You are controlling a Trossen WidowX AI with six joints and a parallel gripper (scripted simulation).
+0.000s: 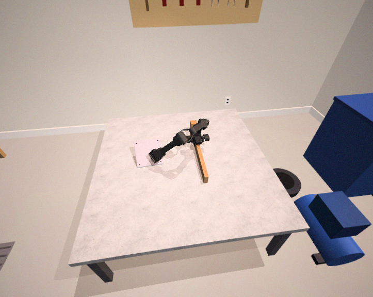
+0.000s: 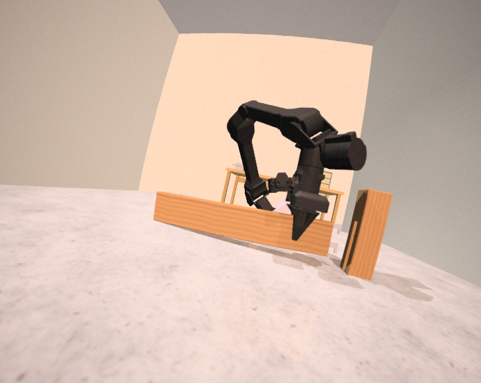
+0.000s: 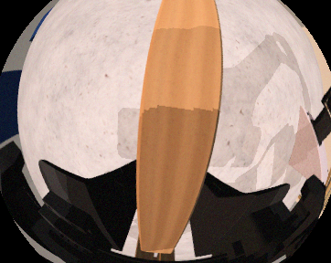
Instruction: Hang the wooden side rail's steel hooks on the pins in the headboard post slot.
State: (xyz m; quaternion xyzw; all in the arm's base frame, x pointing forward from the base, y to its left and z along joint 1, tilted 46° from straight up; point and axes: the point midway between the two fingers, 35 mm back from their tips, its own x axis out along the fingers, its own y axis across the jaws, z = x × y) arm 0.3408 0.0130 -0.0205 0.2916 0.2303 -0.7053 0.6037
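The headboard post lies 140 mm to the left of my gripper tip, 50 mm above it and 20 mm ahead of it.
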